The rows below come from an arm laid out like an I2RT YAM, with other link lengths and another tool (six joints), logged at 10 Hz.
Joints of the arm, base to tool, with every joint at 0 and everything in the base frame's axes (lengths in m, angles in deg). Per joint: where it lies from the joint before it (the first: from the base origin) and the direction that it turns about. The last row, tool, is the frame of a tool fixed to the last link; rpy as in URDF.
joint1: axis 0 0 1 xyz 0.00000 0.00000 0.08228
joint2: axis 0 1 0 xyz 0.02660 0.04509 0.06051
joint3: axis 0 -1 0 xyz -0.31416 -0.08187 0.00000
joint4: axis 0 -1 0 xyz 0.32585 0.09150 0.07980
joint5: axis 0 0 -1 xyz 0.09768 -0.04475 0.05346
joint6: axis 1 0 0 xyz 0.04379 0.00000 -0.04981
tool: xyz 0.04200 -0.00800 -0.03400 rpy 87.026 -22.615 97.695
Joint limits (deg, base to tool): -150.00..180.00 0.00..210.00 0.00..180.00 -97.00..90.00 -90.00..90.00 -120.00..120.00
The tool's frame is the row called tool.
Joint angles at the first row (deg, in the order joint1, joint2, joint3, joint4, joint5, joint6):
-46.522, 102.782, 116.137, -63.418, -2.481, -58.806
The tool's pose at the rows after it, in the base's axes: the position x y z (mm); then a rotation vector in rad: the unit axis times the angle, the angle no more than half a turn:
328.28, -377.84, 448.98, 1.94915, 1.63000, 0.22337
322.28, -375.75, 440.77, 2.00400, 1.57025, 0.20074
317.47, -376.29, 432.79, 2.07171, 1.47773, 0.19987
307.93, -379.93, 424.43, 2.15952, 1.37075, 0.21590
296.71, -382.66, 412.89, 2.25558, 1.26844, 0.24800
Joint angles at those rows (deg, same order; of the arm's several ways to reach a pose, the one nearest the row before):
-46.631, 101.734, 114.105, -63.768, -1.344, -56.686
-46.676, 100.531, 111.285, -62.610, 0.776, -53.844
-46.982, 100.006, 109.404, -61.516, 2.371, -49.495
-48.162, 99.984, 108.442, -61.713, 2.962, -44.643
-49.648, 99.984, 107.240, -62.543, 2.481, -39.856

